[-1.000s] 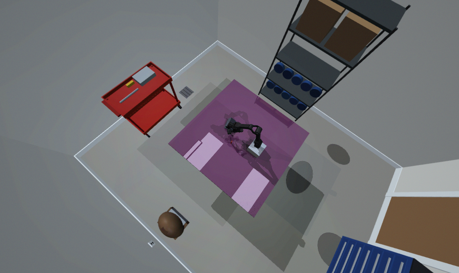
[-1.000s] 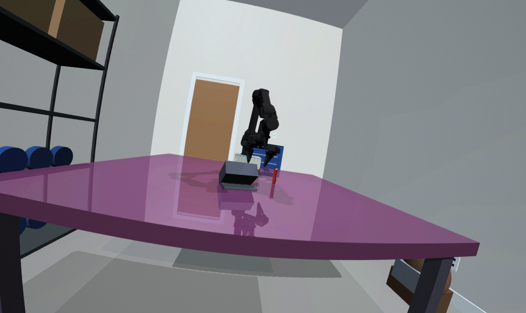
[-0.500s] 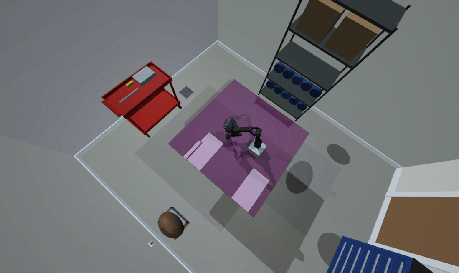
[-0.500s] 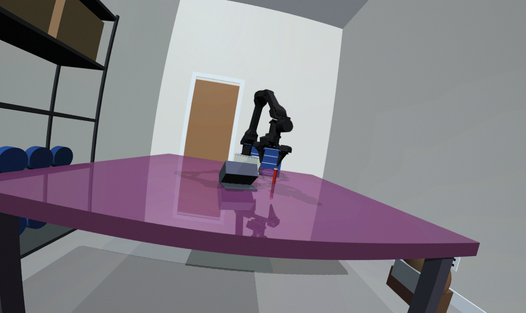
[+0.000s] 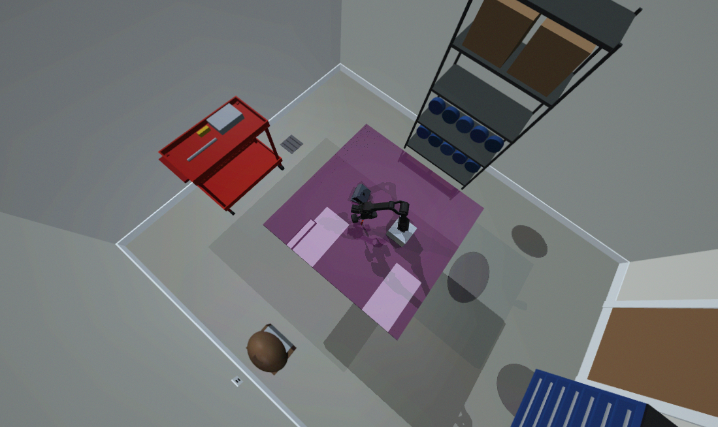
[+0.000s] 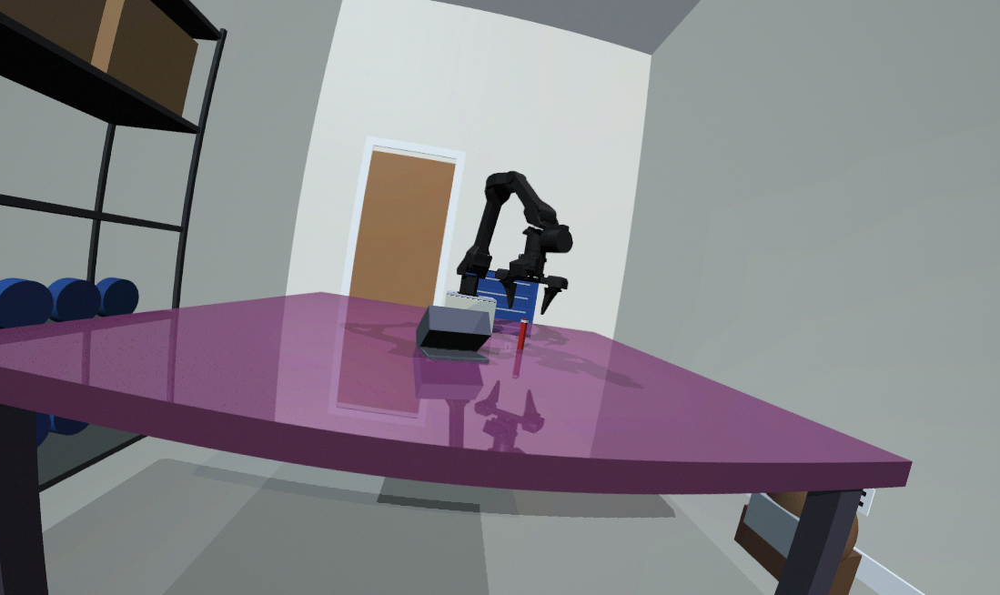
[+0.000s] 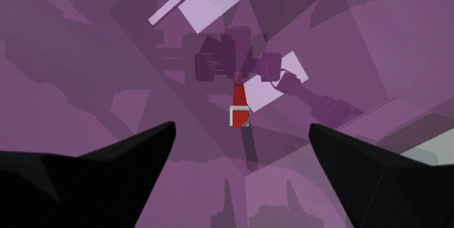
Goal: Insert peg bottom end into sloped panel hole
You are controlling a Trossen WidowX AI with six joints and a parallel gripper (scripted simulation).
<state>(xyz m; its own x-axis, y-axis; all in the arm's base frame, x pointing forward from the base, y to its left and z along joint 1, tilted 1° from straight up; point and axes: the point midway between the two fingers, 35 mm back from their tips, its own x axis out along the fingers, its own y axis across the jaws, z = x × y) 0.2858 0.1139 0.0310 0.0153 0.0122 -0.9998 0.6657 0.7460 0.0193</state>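
The red peg is 40 mm below my gripper tip. From my gripper tip the other things lie so: grey sloped panel (200 mm to the right, 130 mm ahead, 60 mm below).
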